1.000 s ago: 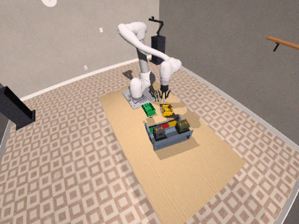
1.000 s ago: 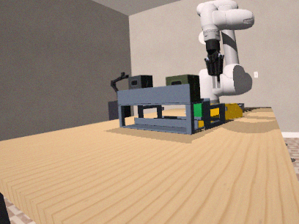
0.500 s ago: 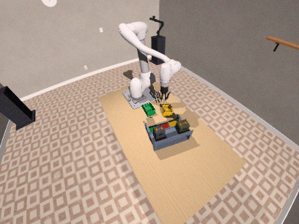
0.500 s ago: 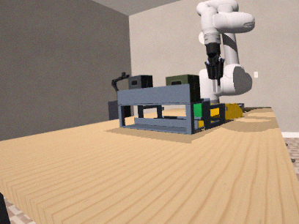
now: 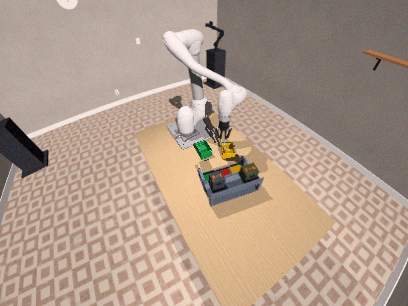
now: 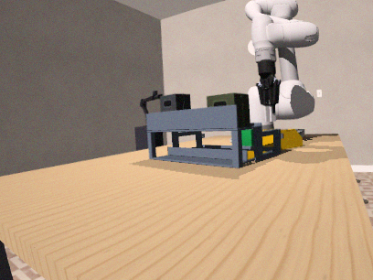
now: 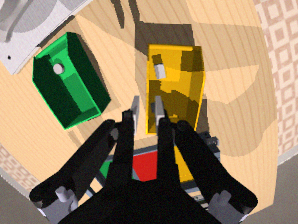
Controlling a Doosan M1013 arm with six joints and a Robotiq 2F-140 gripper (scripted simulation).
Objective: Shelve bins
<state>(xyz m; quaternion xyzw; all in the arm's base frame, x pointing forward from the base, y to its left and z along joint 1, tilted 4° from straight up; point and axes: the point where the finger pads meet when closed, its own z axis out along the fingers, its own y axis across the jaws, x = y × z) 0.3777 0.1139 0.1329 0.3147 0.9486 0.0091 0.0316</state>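
Right now my hand is 10 cm above the yellow bin, 4 cm to the right of it and 3 cm short of it. The rest, counted from my hand: dark box: 29 cm to the right, 28 cm ahead, 2 cm above; green bin: 12 cm to the right, 11 cm behind, 10 cm below.
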